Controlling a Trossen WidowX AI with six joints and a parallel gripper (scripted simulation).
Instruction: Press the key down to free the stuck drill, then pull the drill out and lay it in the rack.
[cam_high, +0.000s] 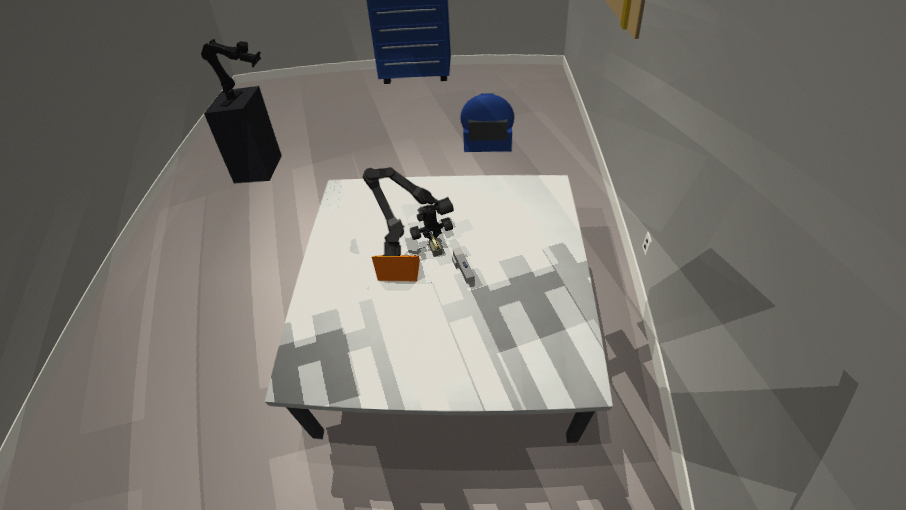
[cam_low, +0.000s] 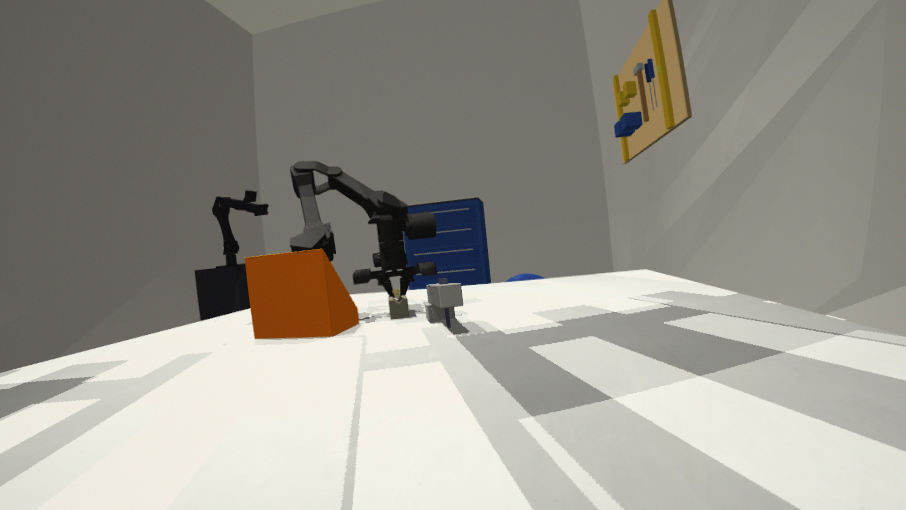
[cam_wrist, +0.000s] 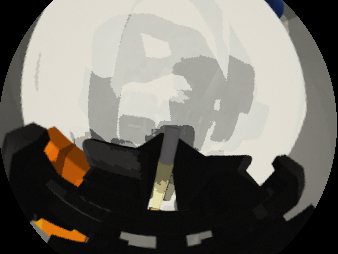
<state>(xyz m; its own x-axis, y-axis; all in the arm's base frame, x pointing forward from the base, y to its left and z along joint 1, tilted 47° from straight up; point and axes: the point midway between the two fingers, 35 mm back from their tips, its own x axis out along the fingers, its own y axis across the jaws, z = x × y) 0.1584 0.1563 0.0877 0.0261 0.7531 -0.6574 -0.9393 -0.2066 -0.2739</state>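
Now: gripper tip 5 cm to the left of the rack, 2 cm short of it and 1 cm below it. The rest, counted from my gripper tip: blue drill (21 cm to the right, 15 cm ahead, 5 cm above).
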